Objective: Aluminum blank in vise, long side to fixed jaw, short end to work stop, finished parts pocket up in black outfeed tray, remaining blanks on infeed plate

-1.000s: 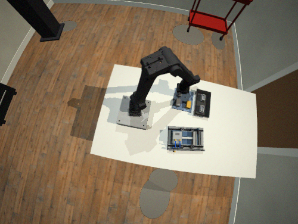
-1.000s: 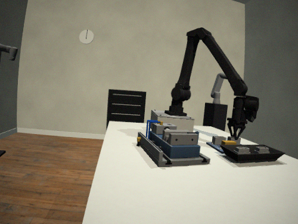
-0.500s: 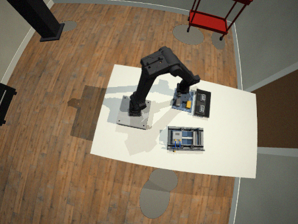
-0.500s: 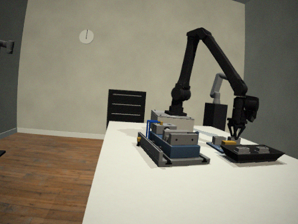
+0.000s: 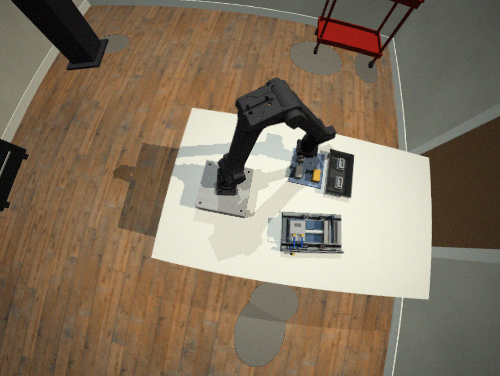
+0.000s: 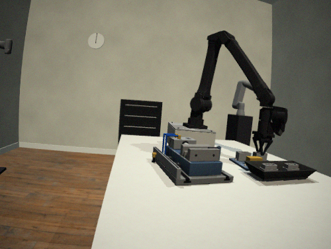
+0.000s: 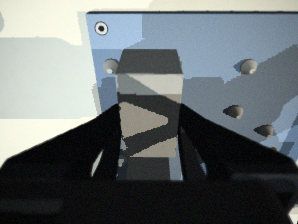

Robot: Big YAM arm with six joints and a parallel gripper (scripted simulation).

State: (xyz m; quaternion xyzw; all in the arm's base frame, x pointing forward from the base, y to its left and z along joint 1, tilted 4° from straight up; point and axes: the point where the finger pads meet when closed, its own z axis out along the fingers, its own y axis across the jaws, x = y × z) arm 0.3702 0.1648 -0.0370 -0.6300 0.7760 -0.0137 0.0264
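Now: the dark rod 340 mm to the right of my hand, 110 mm ahead of it and 50 mm above it. Round my hand: yellow brass blank (100 mm to the right, 70 mm ahead, 20 mm below); infeed plate (50 mm to the right, 40 mm below, 40 mm ahead); gray blank (90 mm to the right, 20 mm below, 20 mm behind).
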